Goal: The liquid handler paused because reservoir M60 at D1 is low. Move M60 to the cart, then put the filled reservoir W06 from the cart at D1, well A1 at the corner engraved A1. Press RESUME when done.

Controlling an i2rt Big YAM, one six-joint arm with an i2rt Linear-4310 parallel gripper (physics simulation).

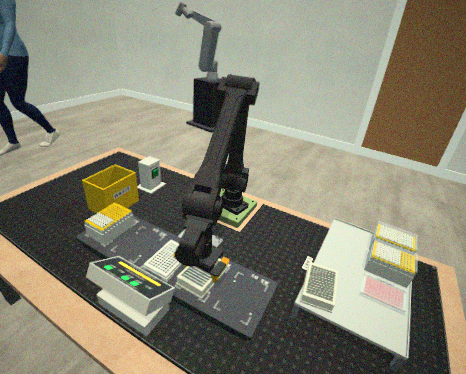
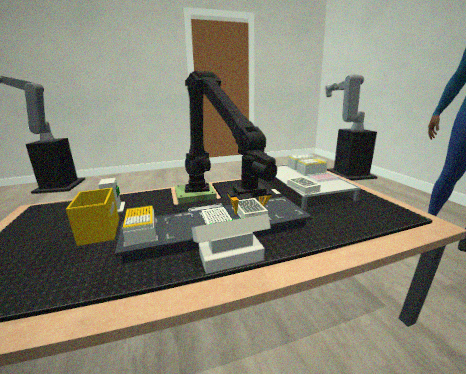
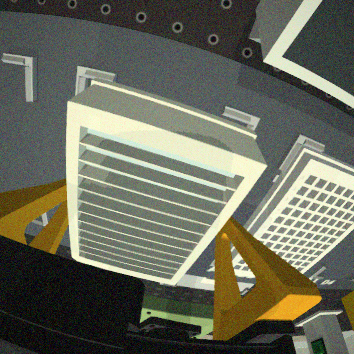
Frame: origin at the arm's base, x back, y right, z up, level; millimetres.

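Seen in the pictures: gripper, between the fingertips: (image 1: pixel 201 274) (image 3: pixel 152 201); arm's base, origin of its link: (image 1: pixel 231 205) (image 2: pixel 197 189) (image 3: pixel 169 325).
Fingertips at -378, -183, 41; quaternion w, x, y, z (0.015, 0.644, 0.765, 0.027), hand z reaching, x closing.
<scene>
Offsets run from my fingertips to a thing's middle, as dx, dy, dz. "spot": to the spot under its first point.
A cream reservoir with a slatted top @[+0, -5, +9] (image 1: pixel 195 281) (image 2: pixel 252 207) (image 3: pixel 150 200) sits on the dark deck; I cannot read its label. My gripper (image 1: pixel 198 270) (image 2: pixel 249 202) (image 3: pixel 152 201) is open, its orange fingers low on either side of this reservoir, not closed on it. Another cream block with a fine grid top @[+176, -284, +19] (image 1: pixel 320 286) (image 2: pixel 303 185) lies at the near left of the white cart @[+329, -366, -24] (image 1: pixel 355 317) (image 2: pixel 340 188); its label is not legible. The white RESUME box @[+250, +556, +8] (image 1: pixel 149 172) (image 2: pixel 108 190) (image 3: pixel 325 327) with a green button stands behind the deck.
A white grid plate @[-21, +114, -2] (image 1: pixel 161 260) (image 2: pixel 216 216) (image 3: pixel 320 215) sits close beside the reservoir. A tilted display panel @[spot: -187, +50, +77] (image 1: pixel 131 286) (image 2: pixel 231 231) stands in front of the deck. A yellow tip box @[-64, +359, +24] (image 1: pixel 109 222) (image 2: pixel 140 225) and yellow bin @[+54, +543, +11] (image 1: pixel 111 192) (image 2: pixel 93 220) stand left. Tip racks @[+391, -426, +61] (image 1: pixel 393 257) and a pink plate @[+284, -439, +10] (image 1: pixel 384 293) are on the cart.
</scene>
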